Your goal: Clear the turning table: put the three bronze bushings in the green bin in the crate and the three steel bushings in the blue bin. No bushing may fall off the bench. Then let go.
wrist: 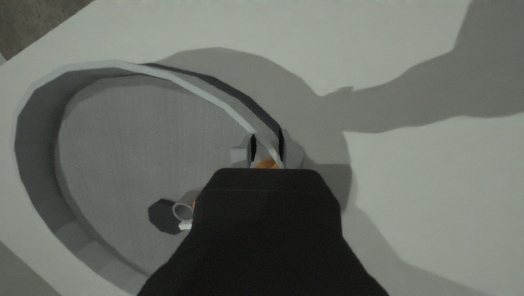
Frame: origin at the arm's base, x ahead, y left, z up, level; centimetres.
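Seen in the pictures: gripper, fingertip midpoint: (267, 139).
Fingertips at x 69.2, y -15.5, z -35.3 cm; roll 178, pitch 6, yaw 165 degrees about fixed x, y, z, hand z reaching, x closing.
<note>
Pixels of each thing's top centre, then the offset from my fingertips to it. "pt": a spot on its surface instead. Level surfaces: height alone.
- bronze bushing, top centre: (268, 182) dy +3.8, dx +0.6, dz +2.4 cm
- grey steel bushing, top centre: (183, 212) dy +6.7, dx +12.8, dz +1.8 cm
- turning table, top centre: (166, 219) dy +9.0, dx +18.5, dz +0.0 cm
- small pale piece, surface spot: (185, 226) pt dy +8.6, dx +13.2, dz +2.2 cm
- raised rim, surface spot: (205, 93) pt dy -5.9, dx +3.9, dz +2.2 cm
- pale bench top, surface height: dz -6.1 cm
My gripper (267, 139) is shut on a bronze bushing (267, 163) inside the turning table's near right wall. An orange part of the bushing shows between the fingers; the rest is hidden by the black gripper body. A grey steel bushing (183, 211) with an open round end stands on the turning table (135, 135), left of the gripper body. A sliver of another bronze bushing (194, 205) shows beside it, and a small pale piece (185, 226) shows just below. The crate and the green and blue bins do not show.
The raised rim (205, 93) of the turning table curves around the bushings and passes between and beside the fingers in this view. The pale bench top (425, 185) lies to the right, under the arm's shadow. Brown floor (30, 22) shows past the bench edge at the upper left.
</note>
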